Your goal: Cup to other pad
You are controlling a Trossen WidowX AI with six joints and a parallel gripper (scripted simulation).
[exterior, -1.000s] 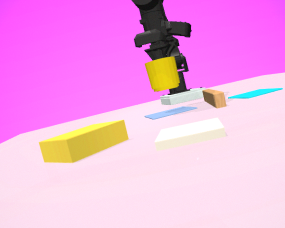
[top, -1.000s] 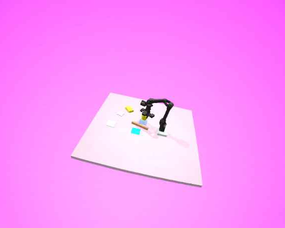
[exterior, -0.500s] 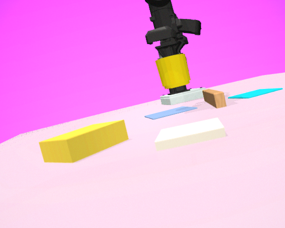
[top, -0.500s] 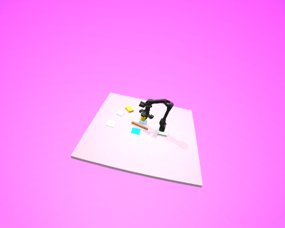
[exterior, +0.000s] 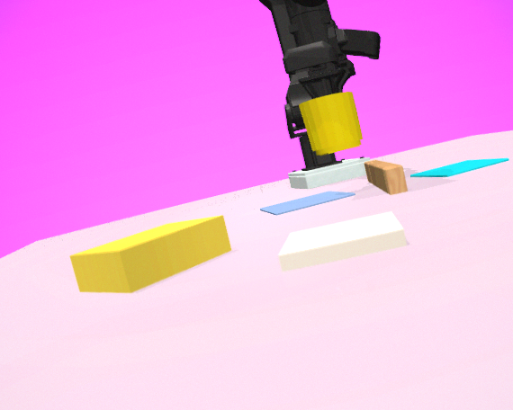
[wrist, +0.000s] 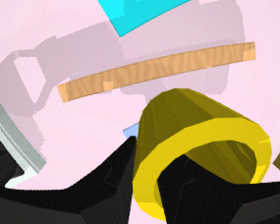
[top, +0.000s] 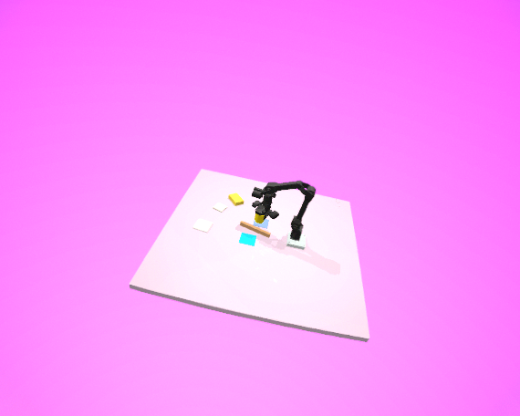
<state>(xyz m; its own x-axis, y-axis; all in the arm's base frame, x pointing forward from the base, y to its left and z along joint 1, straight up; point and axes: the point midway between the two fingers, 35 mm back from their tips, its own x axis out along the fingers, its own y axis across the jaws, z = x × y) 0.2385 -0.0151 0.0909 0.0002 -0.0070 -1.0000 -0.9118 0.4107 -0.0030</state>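
The cyan pad is 6 cm ahead of my gripper tip, 14 cm to the left of it and 9 cm below it. Also, from my gripper tip: yellow cup: 2 cm ahead, 1 cm to the right; pale blue pad: 2 cm ahead, 7 cm to the right, 9 cm below; brown wooden block: 4 cm ahead, 3 cm to the left, 8 cm below.
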